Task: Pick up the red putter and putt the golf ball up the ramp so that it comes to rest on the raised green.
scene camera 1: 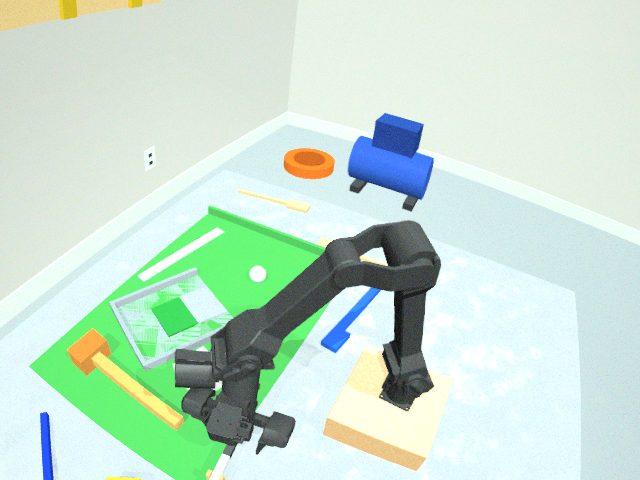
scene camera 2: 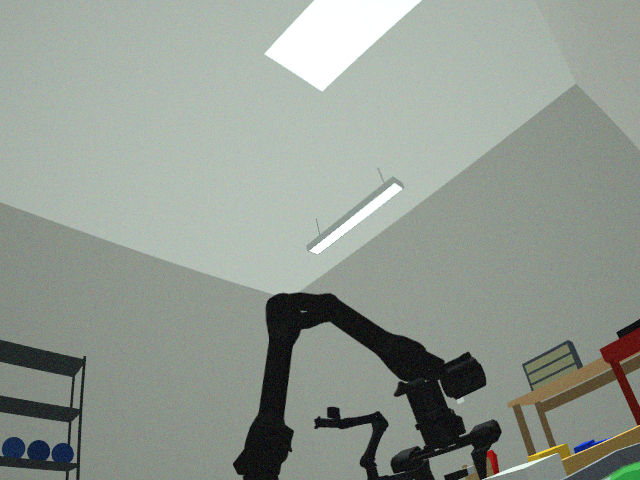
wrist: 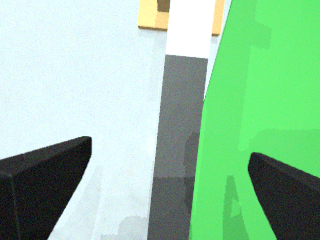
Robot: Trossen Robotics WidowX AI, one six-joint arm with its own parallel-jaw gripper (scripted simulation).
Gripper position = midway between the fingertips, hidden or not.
Observation:
The gripper [scene camera 1: 235, 445] is open, holding nothing. Further things: an orange mallet [scene camera 1: 92, 350], a blue bar [scene camera 1: 337, 337] and a white bar [scene camera 1: 150, 272].
The gripper is seen too in the wrist view [wrist: 170, 152]. The wrist view does not show the orange mallet: it is out of frame. Scene camera 2 misses the blue bar: it is out of frame.

